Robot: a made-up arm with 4 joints.
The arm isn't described. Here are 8 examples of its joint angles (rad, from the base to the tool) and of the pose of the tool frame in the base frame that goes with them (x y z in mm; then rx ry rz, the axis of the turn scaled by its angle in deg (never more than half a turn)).
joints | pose
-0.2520 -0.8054 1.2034 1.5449 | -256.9 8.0 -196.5 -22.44 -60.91 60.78
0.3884 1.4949 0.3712 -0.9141 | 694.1 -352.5 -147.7 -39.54 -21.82 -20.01
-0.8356 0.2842 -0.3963 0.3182 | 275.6 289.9 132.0 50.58 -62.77 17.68
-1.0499 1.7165 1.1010 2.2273 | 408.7 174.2 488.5 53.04 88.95 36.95
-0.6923 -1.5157 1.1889 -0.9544 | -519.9 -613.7 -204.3 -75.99 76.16 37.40
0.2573 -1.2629 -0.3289 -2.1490 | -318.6 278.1 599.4 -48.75 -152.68 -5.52
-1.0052 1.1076 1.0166 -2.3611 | 775.4 212.5 -71.5 24.45 32.18 -17.37
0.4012 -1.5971 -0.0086 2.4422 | 71.7 123.1 442.2 -27.05 -34.91 -14.74
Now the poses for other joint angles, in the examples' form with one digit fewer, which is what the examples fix.
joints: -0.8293 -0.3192 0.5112 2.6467
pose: -231 64 -109 30.2 -173.2 7.4
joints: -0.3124 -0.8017 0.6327 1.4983
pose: -154 91 -77 -7.7 -60.1 29.9
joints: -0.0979 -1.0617 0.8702 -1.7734
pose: -795 -268 138 -58.7 143.7 -9.6
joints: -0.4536 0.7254 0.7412 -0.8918
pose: 705 -102 -345 -22.5 -14.0 -19.8
